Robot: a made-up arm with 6 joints.
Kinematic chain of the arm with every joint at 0, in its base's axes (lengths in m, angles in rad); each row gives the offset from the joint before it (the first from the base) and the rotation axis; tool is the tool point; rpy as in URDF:
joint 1: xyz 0 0 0.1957 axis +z
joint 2: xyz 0 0 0 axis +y
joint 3: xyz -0.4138 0 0.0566 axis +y
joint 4: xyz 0.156 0 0.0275 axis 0.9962 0 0.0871
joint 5: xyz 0 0 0 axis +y
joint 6: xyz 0.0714 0 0.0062 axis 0.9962 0 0.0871
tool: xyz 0 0 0 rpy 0 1.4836 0
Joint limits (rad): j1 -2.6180..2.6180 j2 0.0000..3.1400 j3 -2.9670..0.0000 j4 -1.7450..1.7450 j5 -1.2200..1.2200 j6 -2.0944..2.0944
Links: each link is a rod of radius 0.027 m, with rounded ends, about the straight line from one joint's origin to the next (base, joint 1, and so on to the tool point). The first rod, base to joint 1, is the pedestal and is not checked.
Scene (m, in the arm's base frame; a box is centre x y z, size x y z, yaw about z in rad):
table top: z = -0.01
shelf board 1: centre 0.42 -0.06 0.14 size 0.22 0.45 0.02 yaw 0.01
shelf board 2: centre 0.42 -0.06 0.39 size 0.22 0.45 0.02 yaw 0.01
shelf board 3: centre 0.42 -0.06 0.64 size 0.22 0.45 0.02 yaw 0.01
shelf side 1: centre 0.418 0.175 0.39 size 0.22 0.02 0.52 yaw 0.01
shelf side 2: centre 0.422 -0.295 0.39 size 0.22 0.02 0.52 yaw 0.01
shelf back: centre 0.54 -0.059 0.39 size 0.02 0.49 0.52 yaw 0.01
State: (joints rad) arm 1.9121 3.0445 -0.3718 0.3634 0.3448 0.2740
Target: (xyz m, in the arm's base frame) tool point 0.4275 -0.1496 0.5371
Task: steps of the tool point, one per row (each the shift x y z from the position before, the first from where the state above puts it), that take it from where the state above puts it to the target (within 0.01 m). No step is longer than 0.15 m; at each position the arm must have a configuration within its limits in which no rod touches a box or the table.
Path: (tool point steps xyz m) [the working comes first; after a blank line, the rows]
Joints at the target: -0.3267 1.9991 -1.7537 0.3892 -0.1671 0.2740
Straight joint move there: touches shelf board 2, shelf side 1.

1: 0.0306 0.0453 0.0915
2: 0.0438 0.0031 0.0992
3: 0.0366 -0.0412 0.0924
4: 0.0110 -0.0757 0.0719
5: 0.0676 -0.0038 0.0168
6: 0.0653 -0.0378 0.0202
7: 0.0463 -0.0685 0.0233
8: 0.0137 -0.0879 0.0258
9: -0.0257 -0.0910 0.0279
10: 0.1121 -0.0168 0.0104
11: 0.1084 0.0190 -0.0104

